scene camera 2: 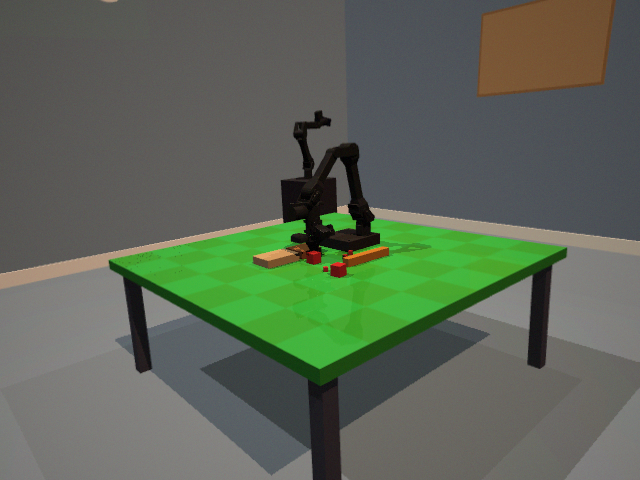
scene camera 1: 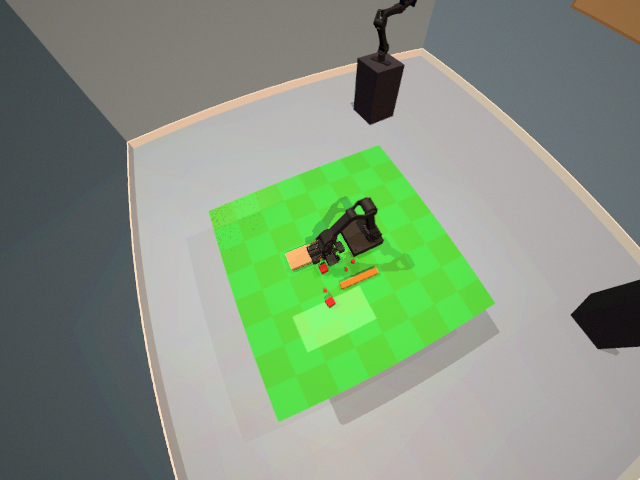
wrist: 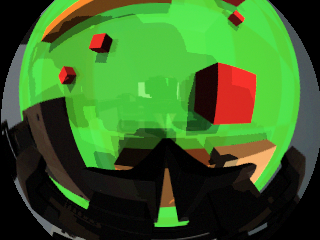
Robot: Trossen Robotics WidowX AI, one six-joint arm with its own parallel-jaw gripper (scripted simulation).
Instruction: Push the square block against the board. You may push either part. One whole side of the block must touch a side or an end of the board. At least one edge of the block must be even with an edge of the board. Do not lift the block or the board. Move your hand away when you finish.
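I can see my gripper (scene camera 2: 314,255), and the wrist view has it too, with my gripper (wrist: 166,142) there as well.
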